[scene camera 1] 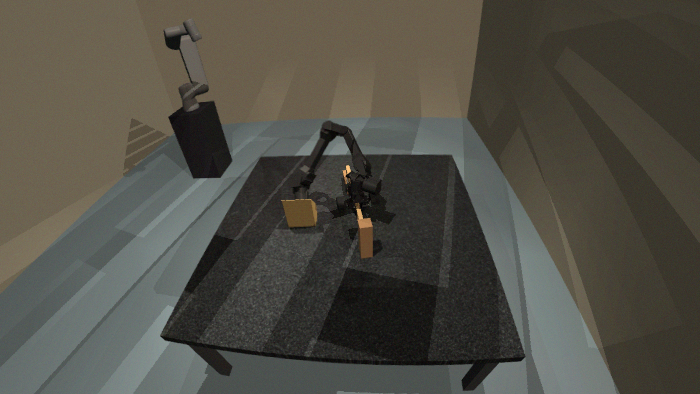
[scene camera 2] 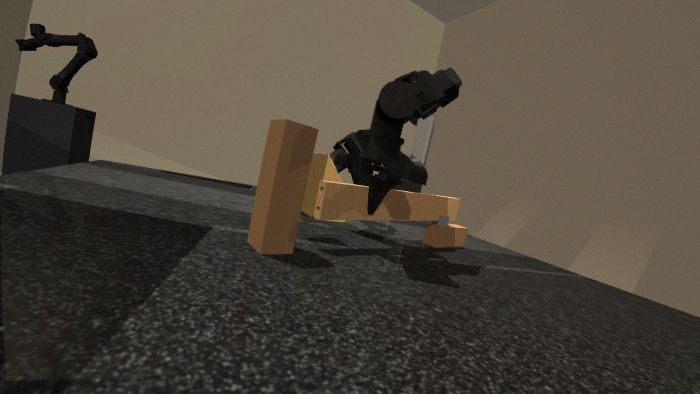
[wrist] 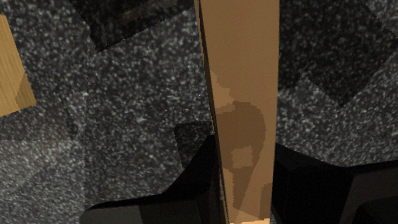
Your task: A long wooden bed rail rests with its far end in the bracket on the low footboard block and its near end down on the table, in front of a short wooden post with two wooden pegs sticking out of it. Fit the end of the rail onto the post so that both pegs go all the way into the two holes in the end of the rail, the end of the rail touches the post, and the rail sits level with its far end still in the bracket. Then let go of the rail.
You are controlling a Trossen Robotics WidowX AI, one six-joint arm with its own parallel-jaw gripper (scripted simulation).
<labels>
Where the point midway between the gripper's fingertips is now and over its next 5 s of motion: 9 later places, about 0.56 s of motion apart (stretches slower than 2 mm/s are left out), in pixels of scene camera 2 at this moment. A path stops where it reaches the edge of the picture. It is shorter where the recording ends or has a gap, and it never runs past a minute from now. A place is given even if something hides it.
My gripper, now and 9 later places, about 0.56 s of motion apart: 366,212; 367,209; 366,211; 365,211; 363,212; 362,211; 362,210; 359,210; 357,210; 355,210
</labels>
